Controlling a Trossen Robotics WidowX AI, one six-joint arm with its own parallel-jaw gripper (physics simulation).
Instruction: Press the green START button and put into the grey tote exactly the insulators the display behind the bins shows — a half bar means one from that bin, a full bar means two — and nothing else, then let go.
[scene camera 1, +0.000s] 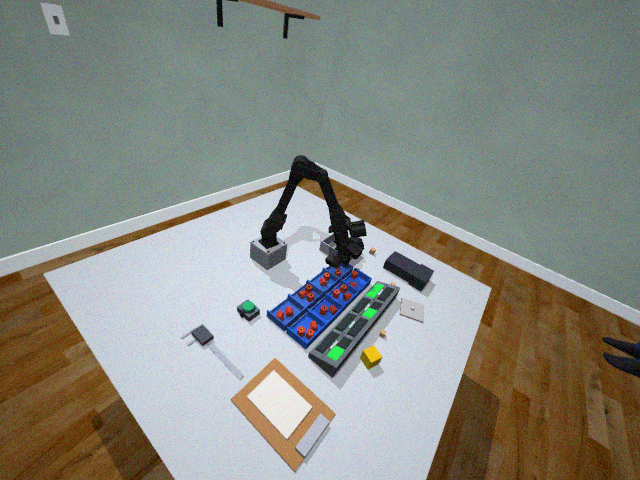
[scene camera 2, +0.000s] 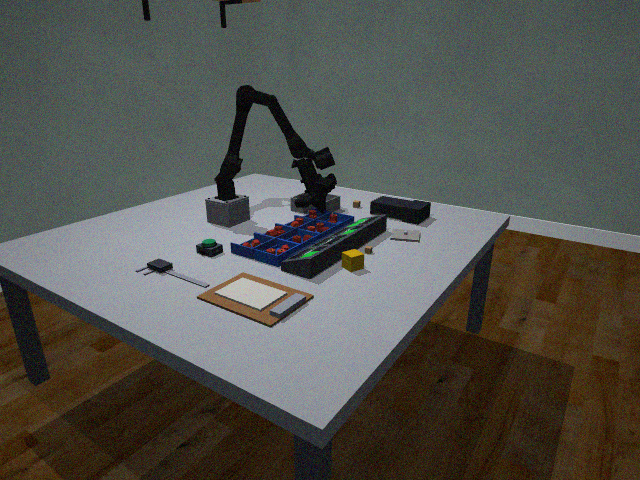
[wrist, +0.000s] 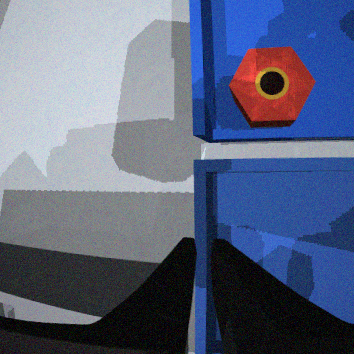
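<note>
My gripper (scene camera 1: 338, 261) (scene camera 2: 316, 206) (wrist: 201, 248) is shut, with a thin gap and no insulator between its fingers. It is over the far end of the blue bins (scene camera 1: 307, 342) (scene camera 2: 258, 255) (wrist: 280, 165); a bin's side wall shows through the gap in the wrist view. A red insulator (wrist: 272, 107) lies in the neighbouring bin; several more show in scene camera 1. The grey tote (scene camera 1: 326, 246) (scene camera 2: 335, 203) is partly hidden behind the gripper; its inside is hidden. The START button (scene camera 1: 248, 306) (scene camera 2: 208, 242) is green. The display (scene camera 1: 333, 368) (scene camera 2: 310, 269) shows green bars in three places.
A black box (scene camera 1: 407, 269) (scene camera 2: 400, 208) stands beyond the display. A yellow cube (scene camera 1: 371, 356) (scene camera 2: 353, 260), a small plate (scene camera 1: 412, 310) (scene camera 2: 405, 236), a caliper (scene camera 1: 202, 334) (scene camera 2: 159, 265) and a clipboard (scene camera 1: 258, 404) (scene camera 2: 211, 297) lie on the table. Small wooden cubes lie near the display.
</note>
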